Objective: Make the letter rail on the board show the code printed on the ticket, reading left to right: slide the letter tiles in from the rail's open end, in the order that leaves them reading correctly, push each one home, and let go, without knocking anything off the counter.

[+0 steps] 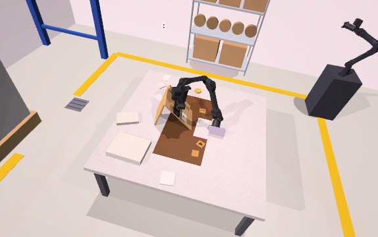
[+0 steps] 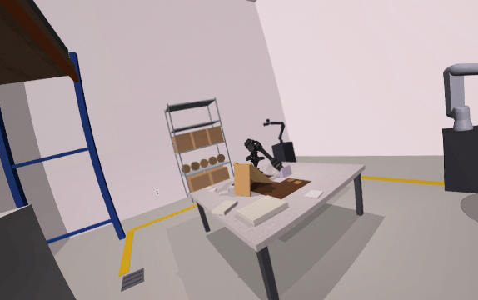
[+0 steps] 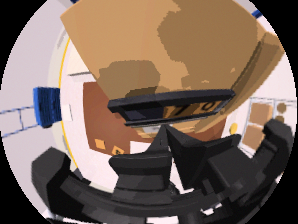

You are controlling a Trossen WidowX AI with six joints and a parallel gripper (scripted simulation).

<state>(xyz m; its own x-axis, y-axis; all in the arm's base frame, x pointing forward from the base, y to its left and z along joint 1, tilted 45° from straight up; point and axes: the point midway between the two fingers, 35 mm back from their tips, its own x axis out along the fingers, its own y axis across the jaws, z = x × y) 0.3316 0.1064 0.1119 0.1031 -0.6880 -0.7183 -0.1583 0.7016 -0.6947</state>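
The tan letter tile lies 30 mm to the right of my gripper tip, 20 mm below it and 20 mm ahead of it. Also, from my gripper tip: ticket (100 mm below, 40 mm behind); cream box (370 mm to the left, 300 mm ahead, 170 mm below); brown mat (190 mm below, 130 mm behind, 10 mm to the right).
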